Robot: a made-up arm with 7 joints. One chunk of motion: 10 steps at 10 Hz.
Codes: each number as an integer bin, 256 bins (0 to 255) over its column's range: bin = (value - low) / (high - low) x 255, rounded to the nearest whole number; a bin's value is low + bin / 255 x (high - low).
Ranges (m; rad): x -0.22..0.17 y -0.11..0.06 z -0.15..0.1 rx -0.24..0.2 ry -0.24..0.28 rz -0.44..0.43
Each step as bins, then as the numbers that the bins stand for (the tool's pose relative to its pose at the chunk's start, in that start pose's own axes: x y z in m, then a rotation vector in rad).
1 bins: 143 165 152 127 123 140
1 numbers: -0.0013 0.0000 -0.0010 -0.0209 0.0108 0.0376
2 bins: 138 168 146 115 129 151
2 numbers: -0.0089 0.0020 -0.0069 -0.0416 0.0231 0.0752
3 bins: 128 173 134 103 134 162
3 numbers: -0.0242 0.0053 -0.0186 -0.0623 0.0333 0.1127
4 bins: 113 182 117 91 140 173
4 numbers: -0.0472 0.0113 -0.0353 -0.0830 0.0455 0.1502
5 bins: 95 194 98 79 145 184
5 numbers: -0.0747 0.0193 -0.0539 -0.1037 0.0557 0.1878
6 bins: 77 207 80 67 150 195
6 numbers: -0.1022 0.0280 -0.0716 -0.1244 0.0659 0.2253
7 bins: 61 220 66 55 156 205
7 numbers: -0.1267 0.0367 -0.0853 -0.1451 0.0781 0.2594
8 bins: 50 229 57 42 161 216
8 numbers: -0.1435 0.0427 -0.0941 -0.1675 0.0883 0.2969
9 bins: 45 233 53 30 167 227
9 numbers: -0.1512 0.0453 -0.0980 -0.1882 0.1005 0.3345
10 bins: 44 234 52 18 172 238
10 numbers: -0.1527 0.0460 -0.0990 -0.2089 0.1107 0.3720
